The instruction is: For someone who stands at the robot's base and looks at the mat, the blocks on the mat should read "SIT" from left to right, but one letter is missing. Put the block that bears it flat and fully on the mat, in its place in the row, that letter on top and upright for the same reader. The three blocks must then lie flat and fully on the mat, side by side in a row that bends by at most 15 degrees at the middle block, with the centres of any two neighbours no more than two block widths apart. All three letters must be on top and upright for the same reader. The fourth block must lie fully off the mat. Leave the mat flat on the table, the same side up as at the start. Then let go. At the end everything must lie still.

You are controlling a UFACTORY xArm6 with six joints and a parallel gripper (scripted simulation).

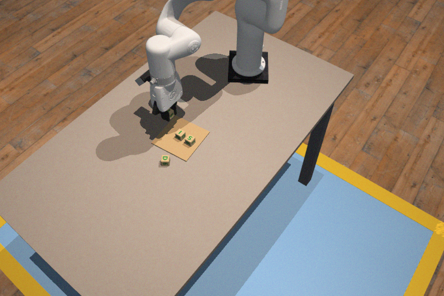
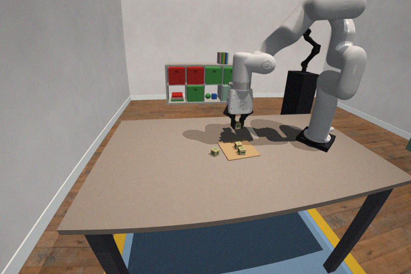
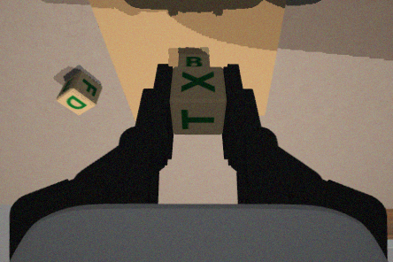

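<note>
Now: hand 8 cm above the I block, 4 cm to the right of it and 1 cm short of it. The rest, counted from my hand: T block (1 cm below); then S block (8 cm to the left, 8 cm below, 1 cm ahead); then tan mat (10 cm below, 4 cm to the left, 1 cm ahead).
</note>
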